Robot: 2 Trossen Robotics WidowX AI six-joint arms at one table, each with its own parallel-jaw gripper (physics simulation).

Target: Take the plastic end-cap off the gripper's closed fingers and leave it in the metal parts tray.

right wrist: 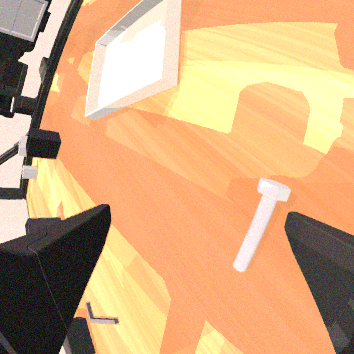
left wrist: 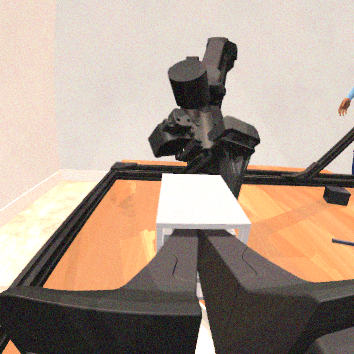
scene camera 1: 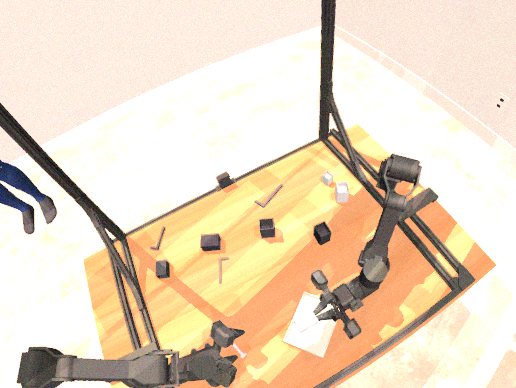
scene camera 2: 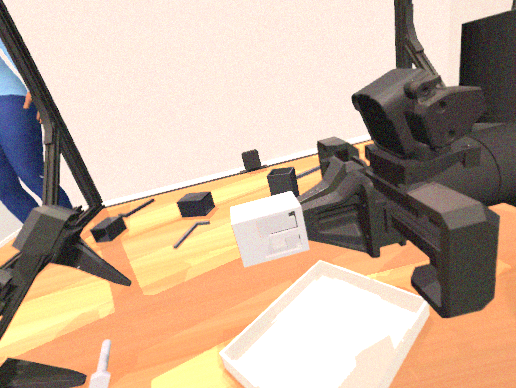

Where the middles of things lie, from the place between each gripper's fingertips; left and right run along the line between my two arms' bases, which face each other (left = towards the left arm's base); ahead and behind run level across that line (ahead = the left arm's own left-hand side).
Now: the white plastic end-cap (scene camera 2: 256, 245) right at my left hand. Also, from my left hand: white bolt (right wrist: 271, 190) 18 cm to the right, 12 cm below, 8 cm behind; then white metal parts tray (scene camera 2: 331, 320) 12 cm below, 3 cm to the left.
The white plastic end-cap lies 16 cm to the left of my right hand, 9 cm above it and 8 cm ahead of it. Also, from my right hand: white bolt (3 cm below, 1 cm to the right); white metal parts tray (19 cm to the left, 8 cm ahead, 3 cm below).
